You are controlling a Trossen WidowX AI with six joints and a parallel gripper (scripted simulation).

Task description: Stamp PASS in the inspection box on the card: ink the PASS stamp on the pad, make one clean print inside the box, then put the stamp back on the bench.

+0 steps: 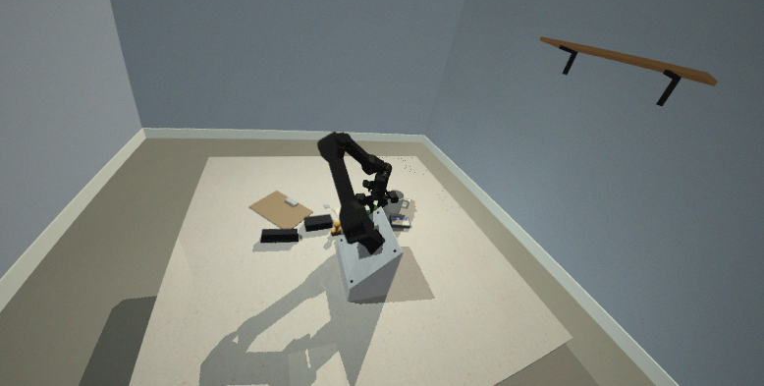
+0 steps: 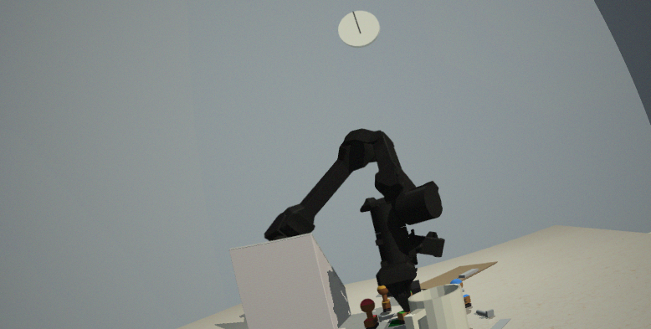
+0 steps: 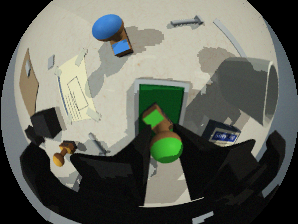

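My gripper tip is 30 mm above the ink pad. From my gripper tip the other things lie so: red-knobbed stamp 80 mm behind, 60 mm to the left, 20 mm below; cream card 120 mm to the left, 50 mm ahead, 40 mm below; blue-knobbed stamp 100 mm ahead, 30 mm to the left, 20 mm below.
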